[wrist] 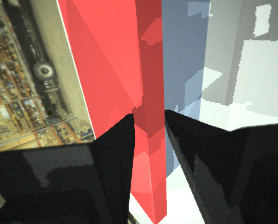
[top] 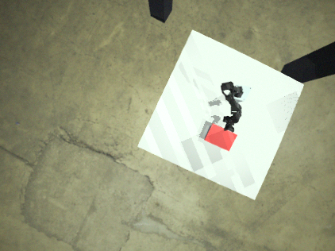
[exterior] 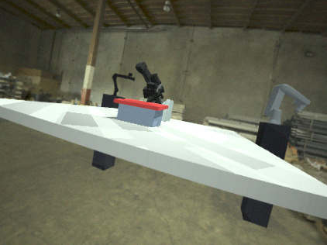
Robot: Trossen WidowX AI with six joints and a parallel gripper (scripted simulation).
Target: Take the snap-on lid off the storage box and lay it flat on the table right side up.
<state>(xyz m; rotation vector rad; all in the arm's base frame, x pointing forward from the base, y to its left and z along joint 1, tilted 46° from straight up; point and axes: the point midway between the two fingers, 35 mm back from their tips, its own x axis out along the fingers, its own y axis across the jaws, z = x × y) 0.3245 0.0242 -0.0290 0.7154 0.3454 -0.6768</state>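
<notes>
Right now my gripper tip is 80 mm short of the red lid and 10 mm to the right of it. Round my gripper tip: storage box (80 mm ahead, 60 mm below, 10 mm to the left).
</notes>
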